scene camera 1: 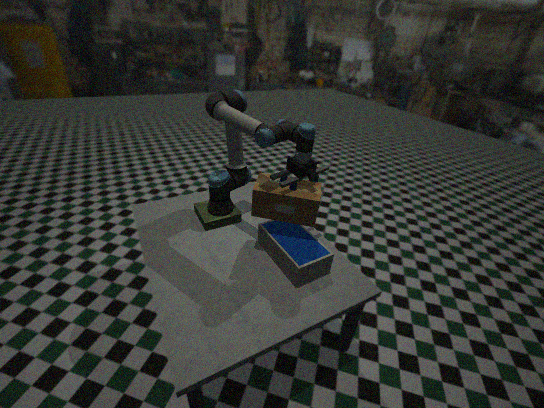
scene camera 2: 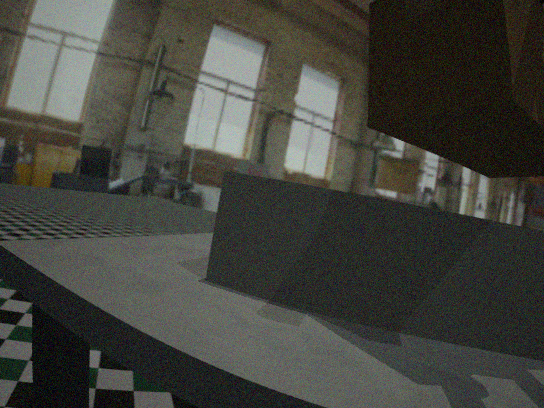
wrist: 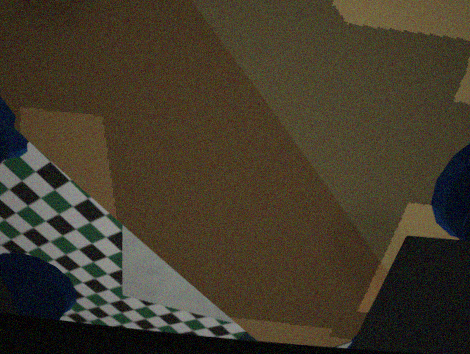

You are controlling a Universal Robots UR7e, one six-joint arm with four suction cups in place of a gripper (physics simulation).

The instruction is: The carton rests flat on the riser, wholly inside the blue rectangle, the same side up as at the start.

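Where they show: hand, its tool point: [scene camera 1: 298, 182] [scene camera 2: 529, 10] [wrist: 211, 237]; arm's base, origin of its link: [scene camera 1: 220, 209].
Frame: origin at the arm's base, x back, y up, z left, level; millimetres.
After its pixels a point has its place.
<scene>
The brown carton [scene camera 1: 286, 206] @[z 98, x -458, y 234 mm] [scene camera 2: 440, 85] @[z 266, x -497, y 168 mm] [wrist: 225, 175] @[z 221, x -424, y 305 mm] is upright and held in the air, with a pale label on one side. In scene camera 1 it appears beyond the riser's far end, its long side roughly crosswise to the riser's. My gripper [scene camera 1: 295, 181] @[z 225, x -393, y 297 mm] is on the carton's top with suction on and holds it. The grey riser [scene camera 1: 315, 272] @[z 114, x -681, y -8 mm] [scene camera 2: 350, 260] @[z 226, x -548, y 2 mm] stands on the table, with the blue rectangle [scene camera 1: 300, 245] @[z 119, x -561, y 64 mm] uncovered on its top. In scene camera 2 a gap shows between the carton's underside and the riser's top. The rectangle is hidden there.
The arm's green base plate [scene camera 1: 217, 220] @[z -66, x -85, y -7 mm] stands on the grey table [scene camera 1: 240, 345] @[z -335, x -755, y -56 mm] [scene camera 2: 165, 320] @[z 335, x -668, y -56 mm], left of the riser in scene camera 1. Shadows of the arm and carton fall on the table. The checkered floor [scene camera 1: 75, 280] [wrist: 65, 215] lies around and below.
</scene>
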